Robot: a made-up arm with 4 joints.
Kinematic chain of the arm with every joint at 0, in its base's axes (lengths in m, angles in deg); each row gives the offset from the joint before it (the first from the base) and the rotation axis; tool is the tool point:
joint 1: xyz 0 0 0.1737 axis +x
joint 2: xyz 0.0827 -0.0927 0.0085 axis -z
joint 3: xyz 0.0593 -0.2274 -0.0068 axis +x
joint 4: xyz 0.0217 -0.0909 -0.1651 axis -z
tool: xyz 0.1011 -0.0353 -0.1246
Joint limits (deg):
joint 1: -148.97..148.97
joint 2: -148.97..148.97
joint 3: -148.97..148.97
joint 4: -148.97..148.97
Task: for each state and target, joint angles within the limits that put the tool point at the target. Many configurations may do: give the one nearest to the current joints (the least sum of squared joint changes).
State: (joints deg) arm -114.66 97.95 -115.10 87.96
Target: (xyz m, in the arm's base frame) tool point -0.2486 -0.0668 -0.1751
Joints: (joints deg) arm -138.43 142.80 -95.33 94.62
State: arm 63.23 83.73 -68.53 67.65
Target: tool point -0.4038 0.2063 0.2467
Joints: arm 53.47 125.95 -35.09 80.08
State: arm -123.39 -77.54 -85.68 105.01
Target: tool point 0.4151 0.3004 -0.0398
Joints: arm -148.97 -67.51 -128.99 73.08
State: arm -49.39 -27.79 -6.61 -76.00
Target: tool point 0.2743 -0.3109 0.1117
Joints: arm -50.02 -32.01 14.31 -81.48
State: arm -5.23 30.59 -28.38 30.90
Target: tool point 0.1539 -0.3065 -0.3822
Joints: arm 41.69 9.33 -20.18 29.02
